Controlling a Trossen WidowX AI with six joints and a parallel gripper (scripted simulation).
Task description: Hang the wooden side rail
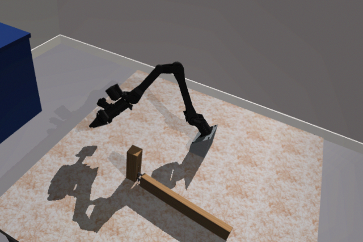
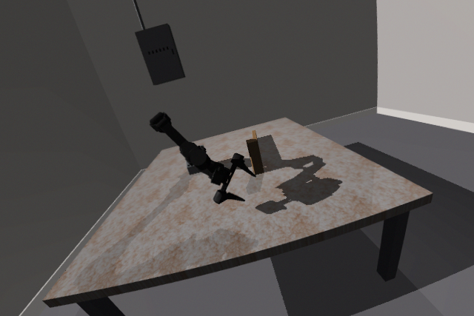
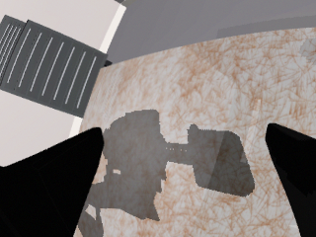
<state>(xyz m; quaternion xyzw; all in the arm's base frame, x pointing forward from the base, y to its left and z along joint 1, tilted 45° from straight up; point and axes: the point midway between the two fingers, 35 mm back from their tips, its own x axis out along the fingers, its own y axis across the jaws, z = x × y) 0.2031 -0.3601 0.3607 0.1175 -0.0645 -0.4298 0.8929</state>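
Now: the headboard post 100 mm ahead of my gripper tip, 270 mm to the left of it and 20 mm below it.
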